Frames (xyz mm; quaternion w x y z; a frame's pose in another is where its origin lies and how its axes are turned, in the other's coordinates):
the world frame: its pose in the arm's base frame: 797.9 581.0 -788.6 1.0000 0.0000 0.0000 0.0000
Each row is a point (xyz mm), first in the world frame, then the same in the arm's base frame.
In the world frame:
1: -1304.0 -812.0 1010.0
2: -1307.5 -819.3 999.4
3: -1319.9 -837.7 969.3
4: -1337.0 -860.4 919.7
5: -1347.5 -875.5 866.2
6: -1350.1 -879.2 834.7
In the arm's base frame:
1: -506.1 -231.0 221.4
2: -509.6 -238.3 210.8
3: -522.0 -256.7 180.7
4: -539.1 -279.4 131.1
5: -549.6 -294.5 77.6
6: -552.2 -298.2 46.1

